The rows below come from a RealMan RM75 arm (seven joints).
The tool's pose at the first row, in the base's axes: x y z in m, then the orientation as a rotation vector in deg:
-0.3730, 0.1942, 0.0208, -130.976, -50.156, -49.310
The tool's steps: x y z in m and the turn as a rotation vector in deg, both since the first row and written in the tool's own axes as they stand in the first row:
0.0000, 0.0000, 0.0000, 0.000, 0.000, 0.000
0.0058, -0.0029, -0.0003, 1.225, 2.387, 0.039
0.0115, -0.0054, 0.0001, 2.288, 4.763, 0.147
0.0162, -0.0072, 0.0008, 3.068, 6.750, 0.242
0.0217, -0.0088, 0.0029, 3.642, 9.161, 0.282
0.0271, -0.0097, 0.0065, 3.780, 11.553, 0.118
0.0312, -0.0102, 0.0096, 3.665, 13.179, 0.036
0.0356, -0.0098, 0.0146, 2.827, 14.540, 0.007
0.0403, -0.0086, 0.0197, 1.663, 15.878, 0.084
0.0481, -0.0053, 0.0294, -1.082, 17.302, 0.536
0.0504, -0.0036, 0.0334, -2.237, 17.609, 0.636
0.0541, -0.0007, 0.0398, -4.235, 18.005, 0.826
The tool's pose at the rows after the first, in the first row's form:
-0.3730, 0.1942, 0.0208, -130.976, -50.156, -49.310
-0.3718, 0.1981, 0.0259, -128.448, -49.358, -51.062
-0.3701, 0.2021, 0.0303, -126.065, -48.435, -52.826
-0.3684, 0.2055, 0.0337, -124.151, -47.627, -54.332
-0.3656, 0.2100, 0.0367, -122.099, -46.641, -56.388
-0.3618, 0.2150, 0.0384, -120.338, -45.790, -58.752
-0.3586, 0.2190, 0.0395, -119.300, -45.121, -60.462
-0.3539, 0.2237, 0.0393, -119.024, -44.327, -62.351
-0.3484, 0.2281, 0.0391, -119.031, -43.328, -64.382
-0.3379, 0.2354, 0.0375, -120.292, -41.412, -67.382
-0.3339, 0.2378, 0.0361, -120.997, -40.832, -68.408
-0.3273, 0.2416, 0.0339, -122.308, -39.853, -70.050

